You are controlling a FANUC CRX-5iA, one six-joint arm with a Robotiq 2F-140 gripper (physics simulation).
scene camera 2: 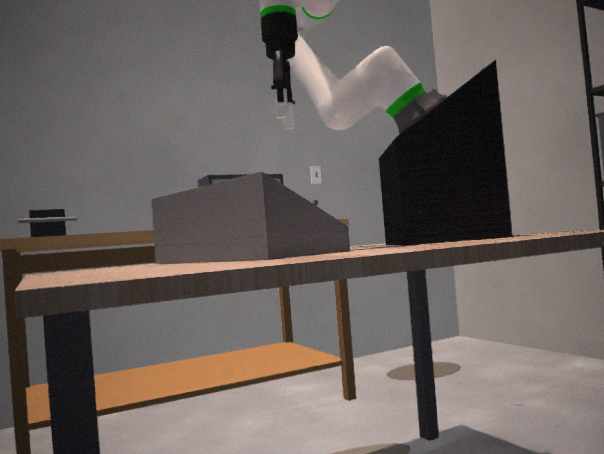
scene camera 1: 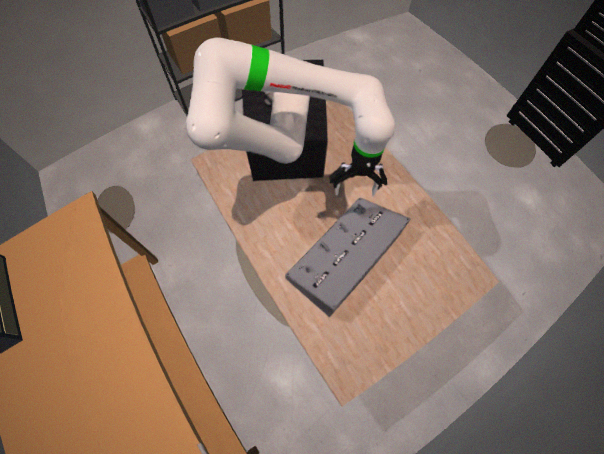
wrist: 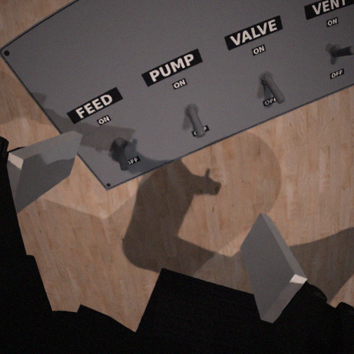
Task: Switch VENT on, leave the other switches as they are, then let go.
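Pixels of known places: gripper, fingertip midpoint: (scene camera 2: 285, 123) (scene camera 1: 354, 192); arm's base, link origin: (scene camera 2: 421, 120).
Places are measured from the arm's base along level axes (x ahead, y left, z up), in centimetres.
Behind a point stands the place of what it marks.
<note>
The grey switch panel (scene camera 1: 361, 261) @[x 59.9, y -26.0, z -20.1 cm] (scene camera 2: 210, 225) @[x 64.5, y -19.0, z -27.6 cm] (wrist: 90, 55) sits on the table with its face sloping. In the wrist view the VENT switch (wrist: 342, 51) is at the right edge; its lever sticks out to the right, clear of its OFF label and unlike the others, which fits ON. The levers of FEED (wrist: 121, 154), PUMP (wrist: 195, 120) and VALVE (wrist: 273, 89) point down at their OFF labels. My gripper (scene camera 1: 356, 190) @[x 43.3, y -13.0, z -2.4 cm] (scene camera 2: 285, 123) @[x 43.3, y -13.0, z -2.4 cm] (wrist: 164, 193) is wide open and empty, above and off the panel's FEED end, touching no switch.
The panel stands on the wooden table (scene camera 1: 420, 325) @[x 96.1, y -25.9, z -36.3 cm] (scene camera 2: 200, 276) @[x 94.3, y 21.8, z -36.8 cm]. The arm's black pedestal (scene camera 1: 287, 167) @[x 6.0, y -9.5, z -26.1 cm] (scene camera 2: 445, 185) @[x 9.8, y 11.6, z -21.1 cm] rises behind it. An orange bench (scene camera 1: 65, 320) is at the left, a shelf rack with boxes at the back, and a black drawer cabinet (scene camera 1: 560, 100) at the right.
</note>
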